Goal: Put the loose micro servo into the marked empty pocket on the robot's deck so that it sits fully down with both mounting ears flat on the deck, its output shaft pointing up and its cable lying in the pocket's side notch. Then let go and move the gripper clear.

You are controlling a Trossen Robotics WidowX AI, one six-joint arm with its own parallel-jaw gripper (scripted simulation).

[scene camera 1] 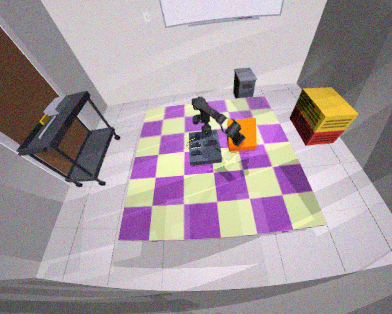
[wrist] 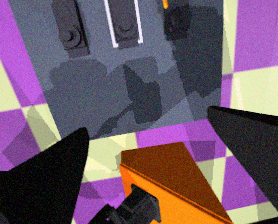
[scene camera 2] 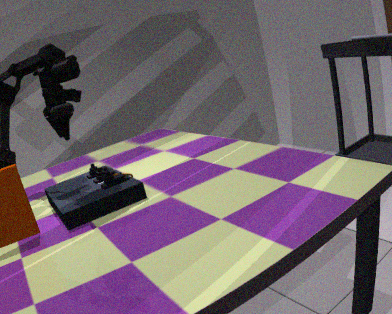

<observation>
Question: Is my gripper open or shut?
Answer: Open.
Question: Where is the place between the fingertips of my gripper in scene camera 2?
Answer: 64, 138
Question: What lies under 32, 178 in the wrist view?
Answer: My gripper.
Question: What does my gripper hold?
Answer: Nothing.
</observation>
